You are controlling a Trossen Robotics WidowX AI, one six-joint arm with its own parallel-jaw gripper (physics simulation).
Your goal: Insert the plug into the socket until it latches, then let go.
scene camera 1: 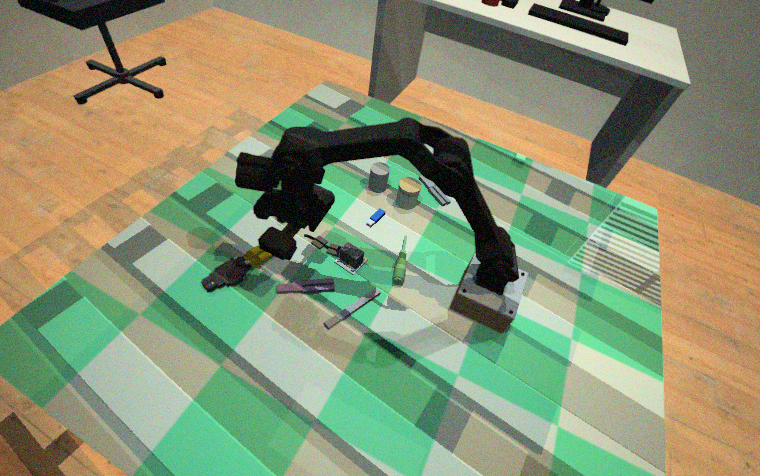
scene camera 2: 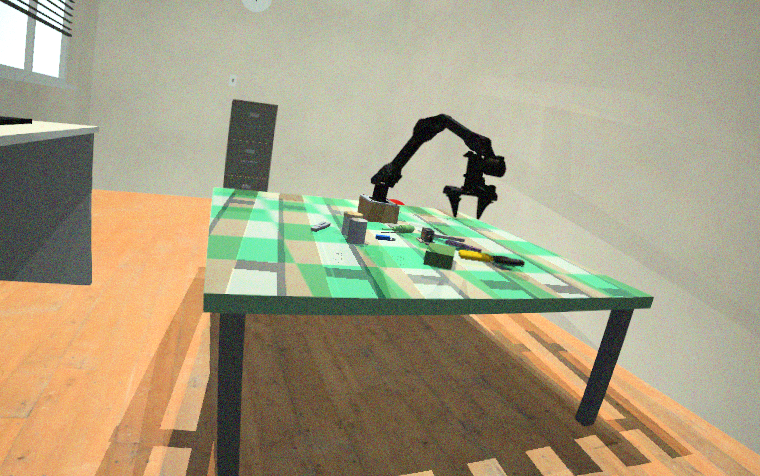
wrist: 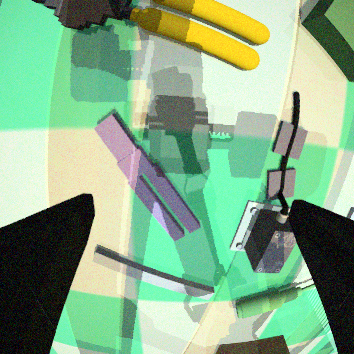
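Pixels of known places: gripper, fingertip midpoint: (scene camera 1: 300, 244) (scene camera 2: 466, 218) (wrist: 197, 207); arm's base, origin of the base link: (scene camera 1: 491, 278) (scene camera 2: 378, 200).
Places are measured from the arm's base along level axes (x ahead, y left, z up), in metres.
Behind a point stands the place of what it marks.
Observation:
A black box-shaped housing (scene camera 1: 351, 255) @(z -0.036, x 0.320, y 0.075 m) (scene camera 2: 427, 234) @(z -0.049, x 0.348, y 0.047 m) (wrist: 267, 242) @(z -0.038, x 0.338, y 0.074 m) stands on a small white plate (wrist: 241, 231) @(z -0.076, x 0.325, y 0.086 m). A black cable (scene camera 1: 309, 237) @(z -0.076, x 0.452, y 0.049 m) (wrist: 296, 107) @(z -0.074, x 0.454, y 0.047 m) with two grey blocks runs from a pale collar at its side. A blue piece (scene camera 1: 377, 215) @(z -0.068, x 0.328, y -0.104 m) (scene camera 2: 384, 237) @(z -0.071, x 0.339, y -0.107 m) with a pale tip lies apart from the housing; it does not show in the wrist view. I cannot tell for certain which part is the plug. My gripper (scene camera 1: 297, 238) @(z 0.030, x 0.412, y 0.148 m) (scene camera 2: 467, 217) @(z 0.030, x 0.412, y 0.148 m) (wrist: 197, 207) @(z 0.030, x 0.412, y 0.148 m) is open and empty, high above the table. In the wrist view the right fingertip overlaps the edge of the housing.
Purple clip-like piece (scene camera 1: 305, 286) @(z -0.076, x 0.385, y 0.180 m) (wrist: 150, 180) @(z -0.069, x 0.384, y 0.177 m), grey strip (scene camera 1: 352, 309) @(z -0.070, x 0.260, y 0.185 m) (wrist: 150, 271) @(z -0.073, x 0.272, y 0.182 m), yellow-handled pliers (scene camera 1: 258, 255) @(z -0.060, x 0.520, y 0.167 m) (scene camera 2: 475, 256) @(z -0.066, x 0.537, y 0.122 m) (wrist: 215, 45) @(z -0.061, x 0.496, y 0.128 m) and green screwdriver (scene camera 1: 399, 269) @(z -0.053, x 0.205, y 0.044 m) (scene camera 2: 402, 228) @(z -0.062, x 0.221, y 0.014 m) (wrist: 265, 302) @(z -0.059, x 0.216, y 0.035 m) lie around the housing. A green block (scene camera 2: 439, 256) @(z -0.048, x 0.614, y -0.061 m) (wrist: 342, 32) @(z -0.040, x 0.528, y 0.020 m) and two cylinders (scene camera 1: 378, 177) @(z -0.020, x 0.373, y -0.196 m) (scene camera 1: 408, 193) @(z -0.015, x 0.273, y -0.175 m) stand farther off.

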